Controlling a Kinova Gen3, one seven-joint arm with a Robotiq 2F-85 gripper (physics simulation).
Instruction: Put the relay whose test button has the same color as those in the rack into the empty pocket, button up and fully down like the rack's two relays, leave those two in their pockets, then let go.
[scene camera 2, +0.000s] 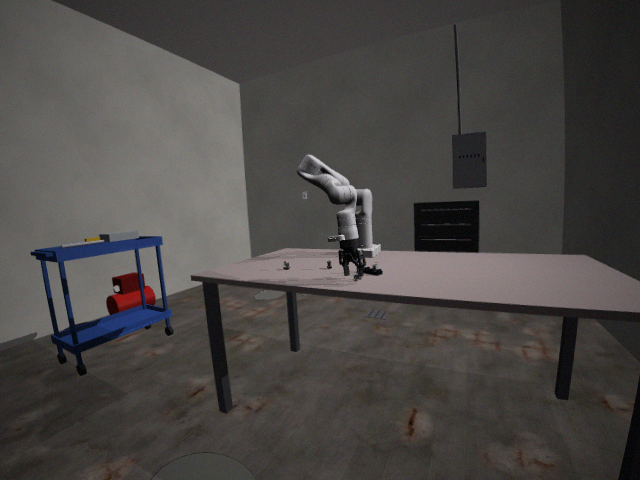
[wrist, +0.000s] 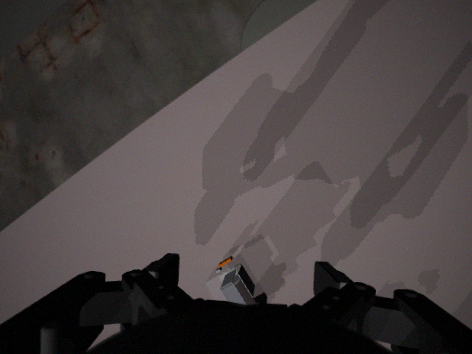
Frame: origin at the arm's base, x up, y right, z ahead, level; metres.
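Where they show: gripper, fingertip midpoint: (scene camera 2: 353, 276) (wrist: 245, 273); arm's base, origin of the base link: (scene camera 2: 364, 246).
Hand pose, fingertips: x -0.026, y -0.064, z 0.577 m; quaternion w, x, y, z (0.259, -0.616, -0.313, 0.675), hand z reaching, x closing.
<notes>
Each offset is from my fingertips to the top centre of the thing. "pt": to the spot under its first point. Level surfaces: height alone.
A relay with a clear case, a grey block inside and an orange test button {dx +0.010, dy -0.013, dz -0.009 m} (wrist: 237, 287) lies between my gripper's open fingers in the wrist view, nearer the left finger; it shows small and partly hidden at the fingertips in the scene view. My gripper (scene camera 2: 353, 274) (wrist: 245, 273) is open and points down, with its fingertips low near the table's front edge. The dark rack {pt dx -0.010, dy -0.092, dz -0.115 m} (scene camera 2: 381, 272) is just right of the gripper, partly hidden by it; its pockets and button colors are too small to tell. Two more small relays {dx +0.027, dy +0.361, dz -0.153 m} (scene camera 2: 286, 265) {dx +0.027, dy +0.160, dz -0.195 m} (scene camera 2: 329, 264) stand left of the gripper.
The pink-grey table {dx -0.017 m} (scene camera 2: 480, 279) (wrist: 125, 200) carries the arm's base at its back edge. Its front edge runs diagonally across the upper left of the wrist view. A blue cart (scene camera 2: 111, 249) stands on the floor to the left, apart from the table.
</notes>
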